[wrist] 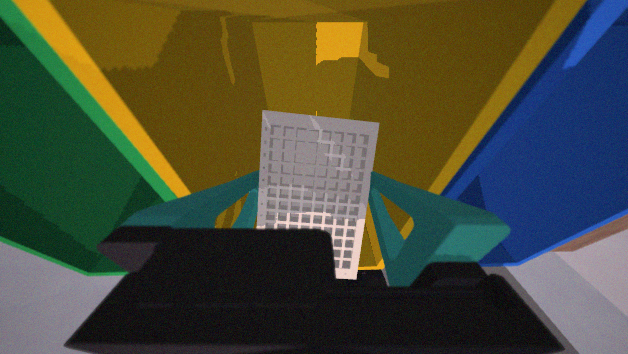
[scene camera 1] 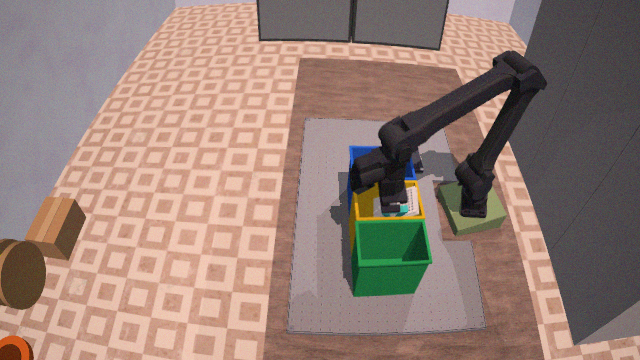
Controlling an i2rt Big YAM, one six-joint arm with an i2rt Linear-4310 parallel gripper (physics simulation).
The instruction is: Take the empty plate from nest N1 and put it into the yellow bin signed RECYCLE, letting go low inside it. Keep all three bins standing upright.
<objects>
The gripper shows in the wrist view and in scene camera 1. A yellow bin shows in the wrist view and in scene camera 1. A green bin shows in the wrist view [78, 177] and in scene camera 1 [389, 257]. The same spot on the gripper: [scene camera 1: 387, 209] is [wrist: 140, 266]. One and the same spot on the yellow bin: [scene camera 1: 362, 206] is [wrist: 379, 70].
</objects>
